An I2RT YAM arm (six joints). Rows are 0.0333 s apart.
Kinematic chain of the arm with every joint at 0, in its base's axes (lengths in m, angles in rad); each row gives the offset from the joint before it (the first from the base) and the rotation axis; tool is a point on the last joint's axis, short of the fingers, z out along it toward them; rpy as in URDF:
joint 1: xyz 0 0 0.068 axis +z
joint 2: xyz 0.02 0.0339 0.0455 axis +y
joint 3: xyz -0.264 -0.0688 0 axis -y
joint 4: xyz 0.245 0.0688 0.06 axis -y
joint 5: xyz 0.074 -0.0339 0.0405 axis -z
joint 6: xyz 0.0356 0 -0.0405 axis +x
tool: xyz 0 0 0 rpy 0 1.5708 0
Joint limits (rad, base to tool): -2.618..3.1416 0..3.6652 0..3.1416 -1.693..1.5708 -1.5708..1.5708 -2.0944..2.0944
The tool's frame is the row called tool.
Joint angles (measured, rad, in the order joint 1, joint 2, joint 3, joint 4, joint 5, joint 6), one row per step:
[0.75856 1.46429 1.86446 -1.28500 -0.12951 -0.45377]
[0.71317 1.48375 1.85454 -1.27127 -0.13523 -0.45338]
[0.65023 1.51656 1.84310 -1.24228 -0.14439 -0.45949]
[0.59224 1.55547 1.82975 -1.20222 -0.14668 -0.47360]
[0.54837 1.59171 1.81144 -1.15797 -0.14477 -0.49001]
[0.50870 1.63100 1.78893 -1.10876 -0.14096 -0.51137]
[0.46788 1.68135 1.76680 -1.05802 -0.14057 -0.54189]
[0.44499 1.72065 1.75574 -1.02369 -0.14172 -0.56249]
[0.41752 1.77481 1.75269 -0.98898 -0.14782 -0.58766]
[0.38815 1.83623 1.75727 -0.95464 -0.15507 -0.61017]
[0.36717 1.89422 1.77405 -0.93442 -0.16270 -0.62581]
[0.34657 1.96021 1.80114 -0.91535 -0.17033 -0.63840]
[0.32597 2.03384 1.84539 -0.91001 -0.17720 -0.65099]
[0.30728 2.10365 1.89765 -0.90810 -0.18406 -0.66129]
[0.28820 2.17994 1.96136 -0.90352 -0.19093 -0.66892]
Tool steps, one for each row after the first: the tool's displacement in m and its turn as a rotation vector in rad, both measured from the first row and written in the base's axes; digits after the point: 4 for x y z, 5 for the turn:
[0.0142 -0.0033 -0.0066 -0.00706 0.01479 -0.04210]
[0.0357 -0.0079 -0.0162 -0.01331 0.02824 -0.09463]
[0.0588 -0.0122 -0.0280 -0.02417 0.03242 -0.14025]
[0.0791 -0.0154 -0.0408 -0.03738 0.03247 -0.17242]
[0.0994 -0.0185 -0.0562 -0.05517 0.03181 -0.19748]
[0.1218 -0.0224 -0.0758 -0.07930 0.03706 -0.21393]
[0.1367 -0.0241 -0.0903 -0.09504 0.04284 -0.21925]
[0.1551 -0.0266 -0.1081 -0.11187 0.05490 -0.22217]
[0.1746 -0.0303 -0.1272 -0.12584 0.06927 -0.22828]
[0.1909 -0.0326 -0.1430 -0.13552 0.08530 -0.23132]
[0.2083 -0.0350 -0.1599 -0.14280 0.10183 -0.23648]
[0.2262 -0.0379 -0.1765 -0.15186 0.12210 -0.24181]
[0.2430 -0.0409 -0.1904 -0.15590 0.13580 -0.24753]
[0.2611 -0.0443 -0.2048 -0.15535 0.14374 -0.25623]

